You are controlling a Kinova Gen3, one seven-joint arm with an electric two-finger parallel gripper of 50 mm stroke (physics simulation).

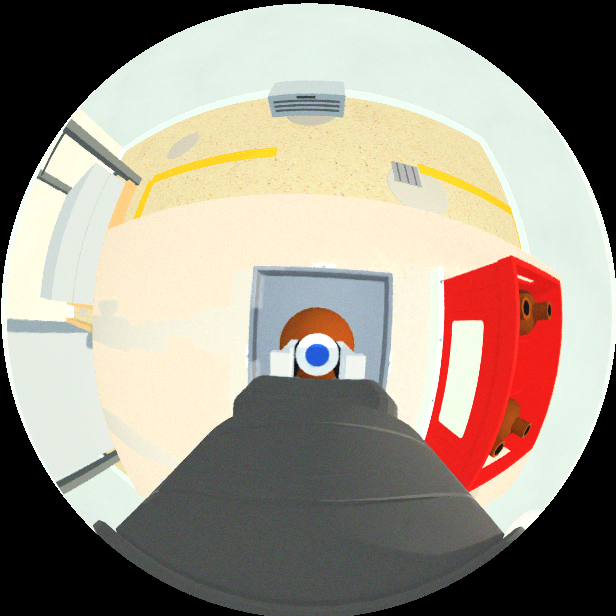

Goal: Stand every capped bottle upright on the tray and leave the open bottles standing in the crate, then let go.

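I look straight down on a brown bottle [316, 339] with a white cap marked by a blue dot. It stands upright over the grey tray [320, 321]. My gripper [317, 360] has its two white fingers shut on the bottle's neck, one on each side of the cap. I cannot tell whether the bottle's base touches the tray. To the right stands a red crate [497, 367]. Inside it are several open brown bottles, seen as dark open necks at its far end [534, 309] and near end [511, 433].
The tray and crate sit on a pale table top. Beyond the table's far edge is a speckled floor with yellow lines [212, 163] and a grey vent unit [307, 98]. A grey rack [80, 229] stands at the left.
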